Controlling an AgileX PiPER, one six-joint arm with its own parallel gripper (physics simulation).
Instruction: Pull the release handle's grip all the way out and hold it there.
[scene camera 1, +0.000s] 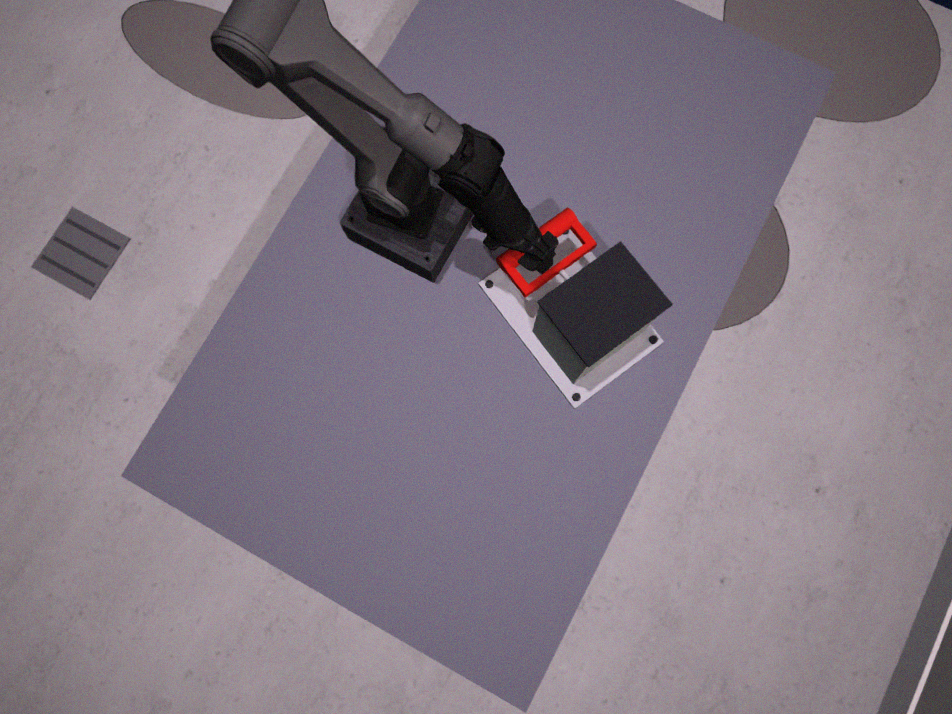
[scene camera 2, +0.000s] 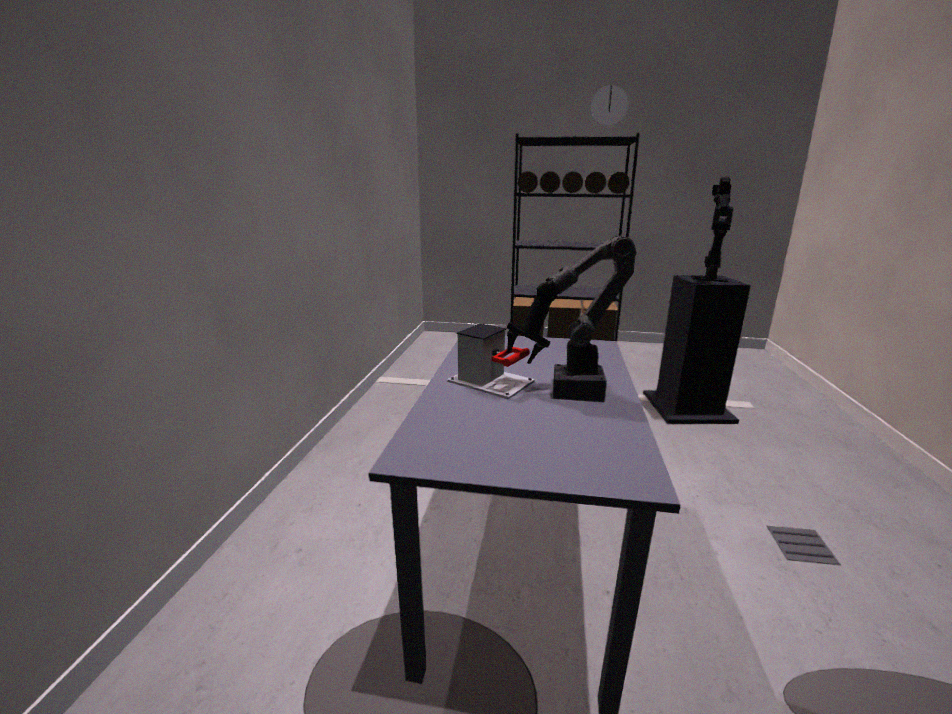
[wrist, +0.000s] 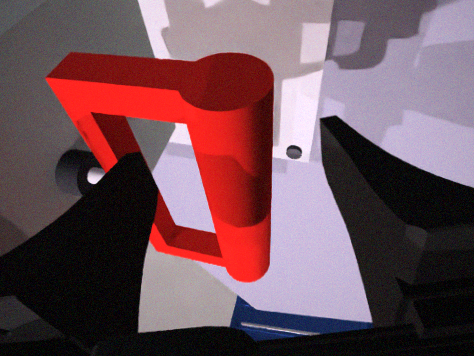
In view: the gripper (scene camera 1: 527, 252), a red release handle grip (scene camera 1: 508, 261) and a white base plate (scene camera 2: 506, 386).
The red release handle grip also shows in the wrist view (wrist: 226, 99). The gripper is seen too in scene camera 2 (scene camera 2: 518, 357) and in the wrist view (wrist: 232, 155). The white base plate is seen too in the wrist view (wrist: 294, 46).
